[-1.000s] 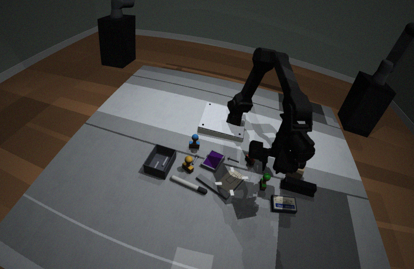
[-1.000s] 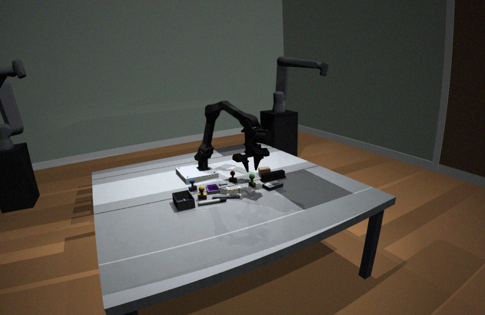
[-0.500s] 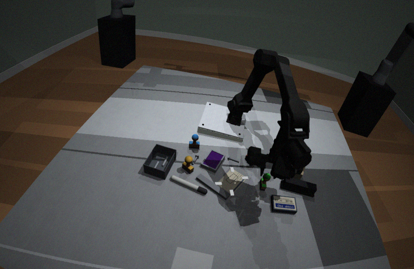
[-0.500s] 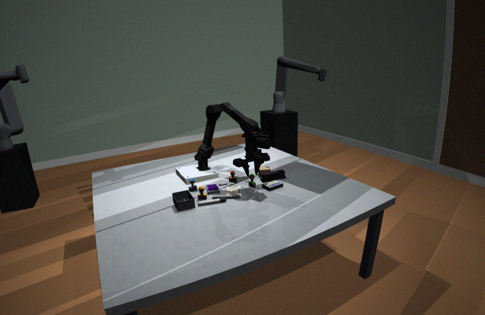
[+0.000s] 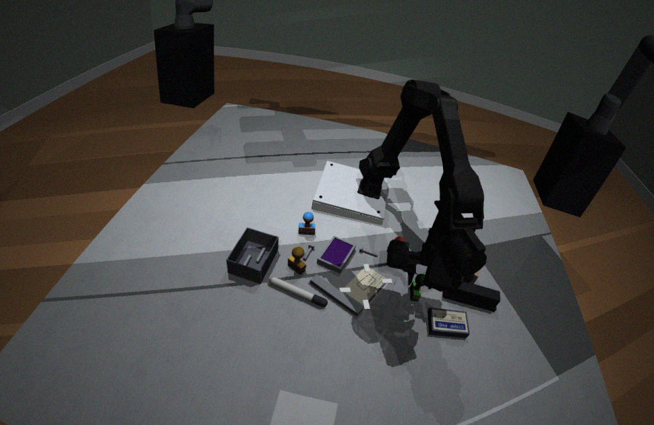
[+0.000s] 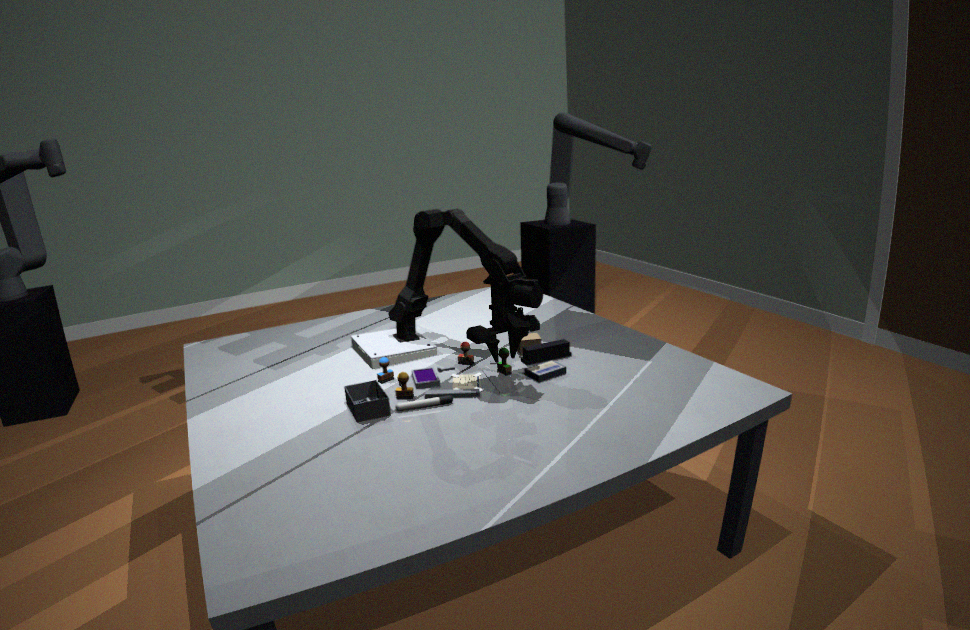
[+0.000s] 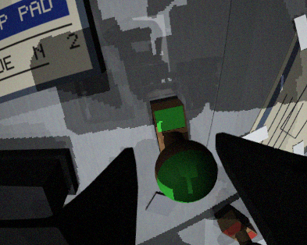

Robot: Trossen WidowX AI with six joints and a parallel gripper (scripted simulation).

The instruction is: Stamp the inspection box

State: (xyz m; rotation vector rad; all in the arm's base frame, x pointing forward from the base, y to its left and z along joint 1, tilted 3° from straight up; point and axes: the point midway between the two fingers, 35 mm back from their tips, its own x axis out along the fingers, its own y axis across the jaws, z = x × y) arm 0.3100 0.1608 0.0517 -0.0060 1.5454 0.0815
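Now: gripper tip 10 mm above the green-topped stamp. The rest, counted from my gripper tip: cream card 110 mm to the right, 40 mm below, 10 mm ahead; then labelled tin 80 mm to the left, 60 mm ahead, 20 mm below; then red stamp 110 mm behind, 60 mm to the right, 20 mm below.
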